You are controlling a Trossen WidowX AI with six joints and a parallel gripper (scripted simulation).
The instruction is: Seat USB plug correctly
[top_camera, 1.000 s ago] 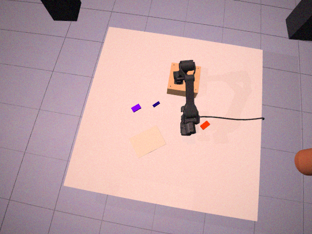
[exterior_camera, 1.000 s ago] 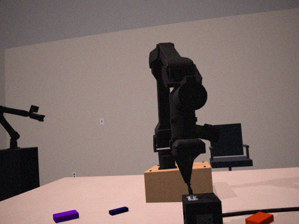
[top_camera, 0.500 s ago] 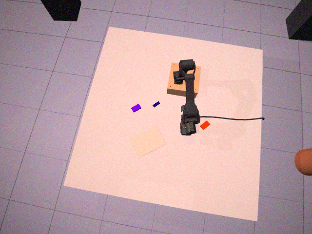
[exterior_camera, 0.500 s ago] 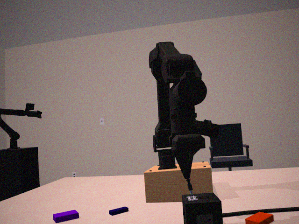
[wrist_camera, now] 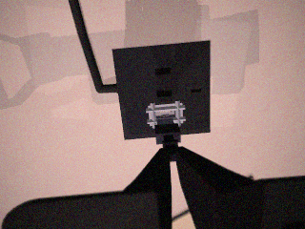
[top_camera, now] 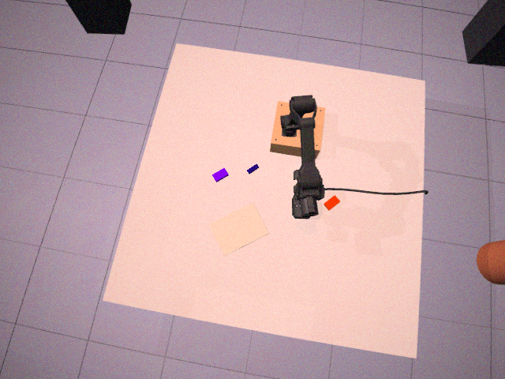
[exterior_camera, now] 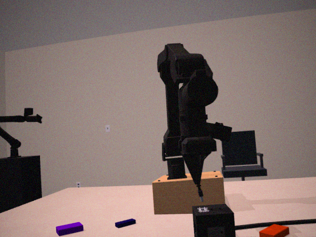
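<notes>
My gripper tip is 10 mm above the dark USB plug. Round my gripper tip: dark blue block: 160 mm behind, 200 mm to the right, 130 mm below; then silver-framed socket: 10 mm to the left, 60 mm below; then orange block: 30 mm behind, 160 mm to the left, 120 mm below.
</notes>
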